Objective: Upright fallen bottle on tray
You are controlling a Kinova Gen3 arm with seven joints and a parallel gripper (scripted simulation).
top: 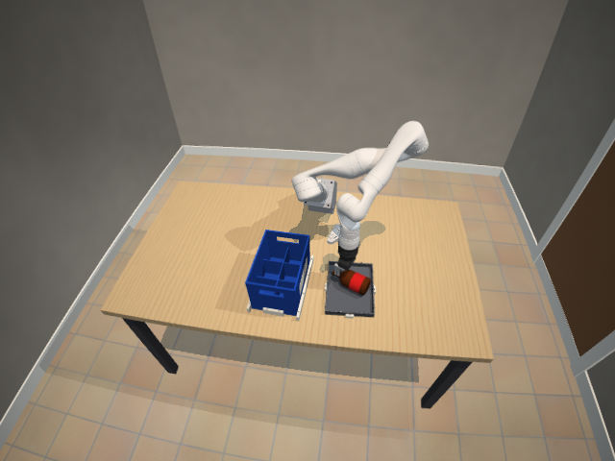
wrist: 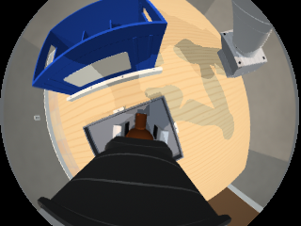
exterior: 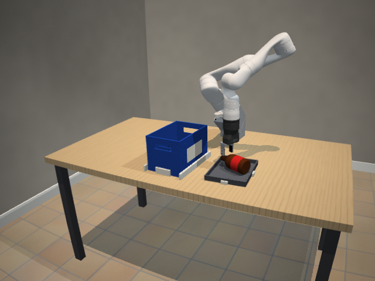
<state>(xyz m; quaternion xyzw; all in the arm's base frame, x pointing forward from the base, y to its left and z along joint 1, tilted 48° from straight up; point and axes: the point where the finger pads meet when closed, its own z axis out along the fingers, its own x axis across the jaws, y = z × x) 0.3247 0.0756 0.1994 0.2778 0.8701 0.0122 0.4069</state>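
Right now the brown bottle is 30 mm ahead of my hand, 30 mm to the left of it and 50 mm below it. Round my hand: blue crate: 30 mm behind, 240 mm to the right, 10 mm below; then dark grey tray: 50 mm ahead, 30 mm to the left, 80 mm below.
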